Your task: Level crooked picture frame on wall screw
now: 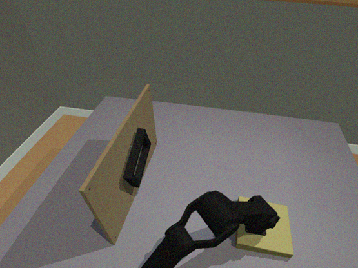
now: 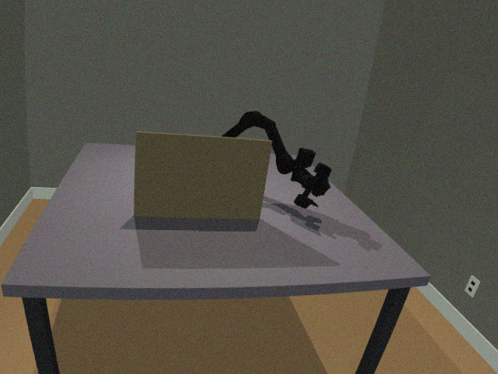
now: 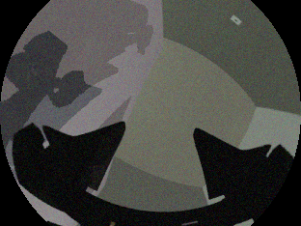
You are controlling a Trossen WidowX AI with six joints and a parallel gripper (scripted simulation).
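Now: gripper tip 440 mm to the left of the black picture frame, 100 mm past it and 30 mm below it. Also, from my gripper tip: tan wall board (440 mm to the right, 90 mm behind, 20 mm above).
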